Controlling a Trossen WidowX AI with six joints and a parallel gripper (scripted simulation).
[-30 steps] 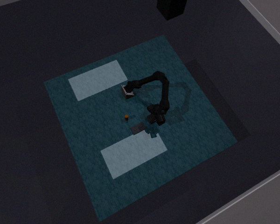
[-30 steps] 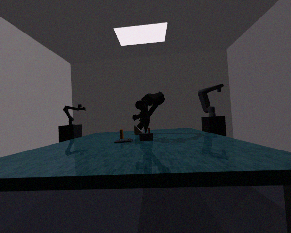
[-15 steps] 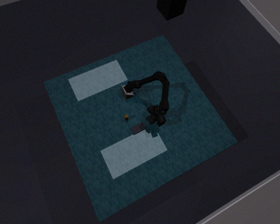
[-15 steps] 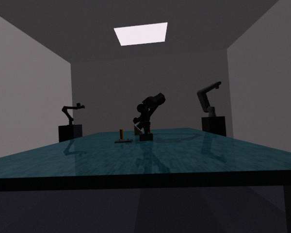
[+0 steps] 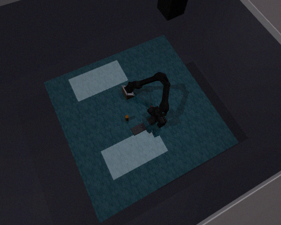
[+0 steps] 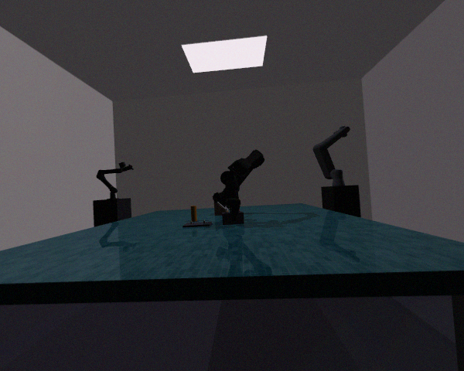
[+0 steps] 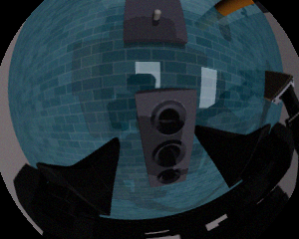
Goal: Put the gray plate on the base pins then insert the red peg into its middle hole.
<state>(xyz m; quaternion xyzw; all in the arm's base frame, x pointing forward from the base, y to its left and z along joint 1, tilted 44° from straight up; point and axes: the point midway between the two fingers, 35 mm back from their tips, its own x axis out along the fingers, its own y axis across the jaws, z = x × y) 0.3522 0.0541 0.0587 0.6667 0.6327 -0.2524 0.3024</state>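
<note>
My gripper tip is now 20 mm below the gray plate. From my gripper tip the other things lie so: dark flat base: 10 mm behind, 160 mm to the right, 10 mm below; red peg: 110 mm behind, 30 mm to the left, 20 mm above; orange cylinder: 130 mm behind, 210 mm to the right, 20 mm above.
</note>
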